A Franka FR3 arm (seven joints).
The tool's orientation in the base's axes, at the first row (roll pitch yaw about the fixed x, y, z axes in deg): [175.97, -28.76, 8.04]
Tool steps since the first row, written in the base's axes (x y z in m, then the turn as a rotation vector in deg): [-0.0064, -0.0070, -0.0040, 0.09, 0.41, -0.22]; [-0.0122, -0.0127, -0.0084, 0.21, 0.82, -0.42]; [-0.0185, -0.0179, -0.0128, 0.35, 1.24, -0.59]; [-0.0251, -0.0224, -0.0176, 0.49, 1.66, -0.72]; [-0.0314, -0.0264, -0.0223, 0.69, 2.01, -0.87]
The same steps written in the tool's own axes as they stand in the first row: [-0.0083, 0.0060, 0.0004, 0.02, -0.41, 0.24]; [-0.0162, 0.0108, 0.0015, 0.08, -0.82, 0.47]; [-0.0244, 0.0150, 0.0023, 0.17, -1.23, 0.68]; [-0.0330, 0.0185, 0.0033, 0.28, -1.64, 0.86]; [-0.0412, 0.0215, 0.0043, 0.43, -1.98, 1.09]
